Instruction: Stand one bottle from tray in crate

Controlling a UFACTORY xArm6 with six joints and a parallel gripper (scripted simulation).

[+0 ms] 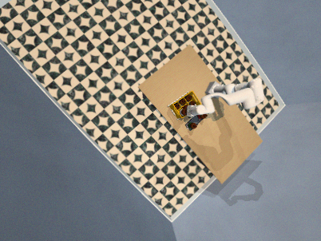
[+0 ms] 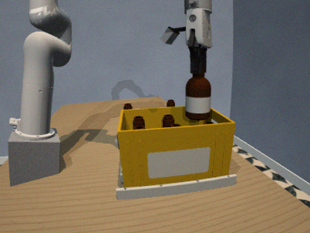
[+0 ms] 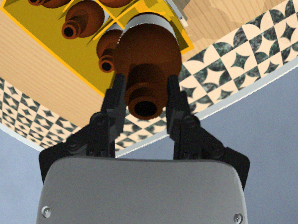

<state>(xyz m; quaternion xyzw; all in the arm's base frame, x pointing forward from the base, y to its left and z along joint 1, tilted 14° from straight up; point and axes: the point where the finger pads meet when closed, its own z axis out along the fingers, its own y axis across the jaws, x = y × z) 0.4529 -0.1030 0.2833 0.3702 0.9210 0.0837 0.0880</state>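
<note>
The yellow crate lies 220 mm below my hand, 90 mm behind it and 40 mm to the right of it. The rest, counted from my hand: grey tray (290 mm below, 210 mm to the left, 110 mm behind).
</note>
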